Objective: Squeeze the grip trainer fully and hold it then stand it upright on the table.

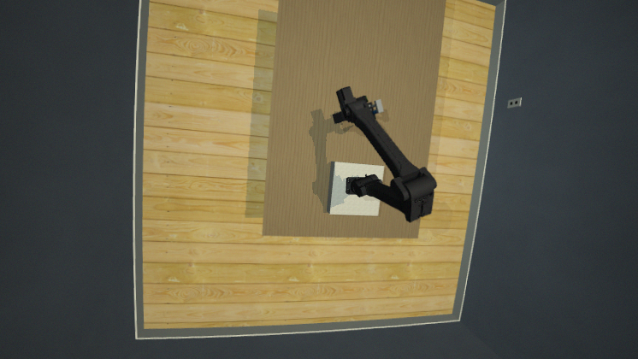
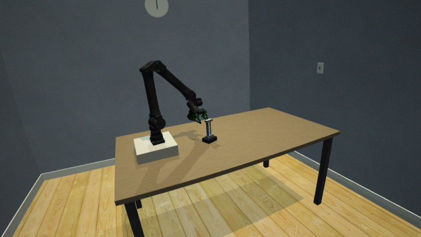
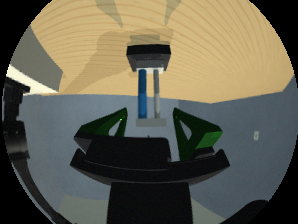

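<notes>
Right now the thin grey bar is 3 cm ahead of my hand, 4 cm to the right of it and 5 cm below it.
</notes>
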